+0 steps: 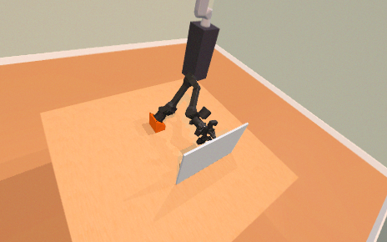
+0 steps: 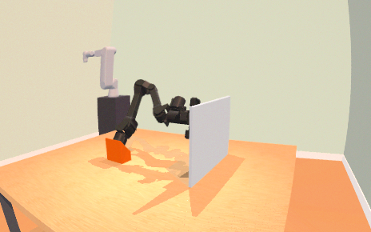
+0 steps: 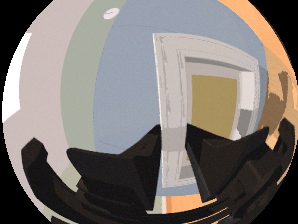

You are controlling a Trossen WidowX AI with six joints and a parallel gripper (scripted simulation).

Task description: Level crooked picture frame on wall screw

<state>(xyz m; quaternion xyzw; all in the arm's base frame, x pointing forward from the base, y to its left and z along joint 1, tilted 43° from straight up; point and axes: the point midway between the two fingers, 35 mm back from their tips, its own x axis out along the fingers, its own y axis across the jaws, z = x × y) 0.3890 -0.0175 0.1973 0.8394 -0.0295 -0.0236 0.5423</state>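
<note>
My gripper tip is now 5 cm above the picture frame and 2 cm to the left of it. The rest, counted from my gripper tip: wall panel (6 cm below, 2 cm to the right, 1 cm ahead).
</note>
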